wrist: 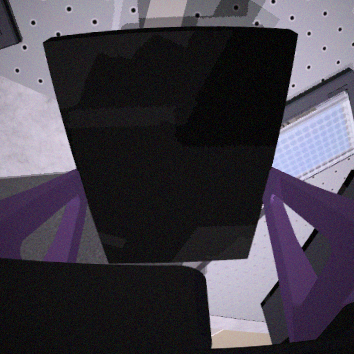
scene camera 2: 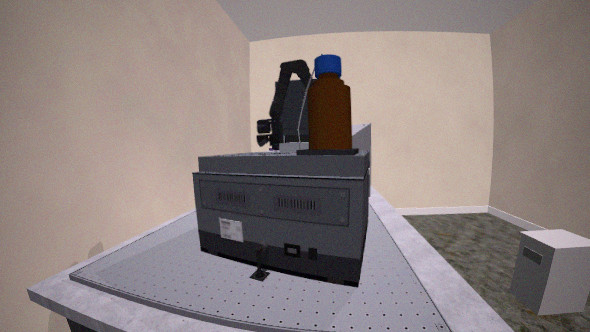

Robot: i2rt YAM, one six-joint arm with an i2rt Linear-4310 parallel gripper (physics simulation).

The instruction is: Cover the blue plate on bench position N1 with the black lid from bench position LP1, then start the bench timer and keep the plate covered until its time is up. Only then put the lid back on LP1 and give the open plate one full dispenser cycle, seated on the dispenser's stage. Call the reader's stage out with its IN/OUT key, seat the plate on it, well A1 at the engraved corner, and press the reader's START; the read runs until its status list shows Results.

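Places are measured from the arm's base along level axes (x ahead, y left, z up), in millimetres.
Where they show: gripper, fingertip midpoint: (wrist: pixel 174 177).
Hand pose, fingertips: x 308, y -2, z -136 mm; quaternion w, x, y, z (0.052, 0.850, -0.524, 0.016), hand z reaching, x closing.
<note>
Each offset is from my fingertips to the centre of the thing. "spot": to the spot under its first point. Level surfaces: height alone.
The black lid {2 mm ahead, 1 mm left, 3 mm up} (wrist: pixel 180 150) fills the middle of the wrist view. My gripper (wrist: pixel 174 177) is shut on it, with one purple finger against each long side, and holds it above the bench. The blue plate {3 mm back, 188 mm right, 145 mm down} (wrist: pixel 320 140) shows at the right of the wrist view, in a dark holder, partly hidden behind the lid and a finger. In the scene view the arm stands behind the large grey instrument; the fingers and the lid are mostly hidden there. The timer cannot be made out.
A large grey instrument {spot: 103 mm back, 715 mm left, 11 mm down} (scene camera 2: pixel 280 200) stands on the perforated board {162 mm down} (scene camera 2: pixel 165 295), with a brown bottle {spot: 195 mm back, 702 mm left, 138 mm up} (scene camera 2: pixel 330 115) with a blue cap on top. A dark edge of an object {spot: 12 mm back, 142 mm left, 153 mm down} (wrist: pixel 7 25) shows at the upper left of the wrist view. A white box (scene camera 2: pixel 562 270) stands at the right.
</note>
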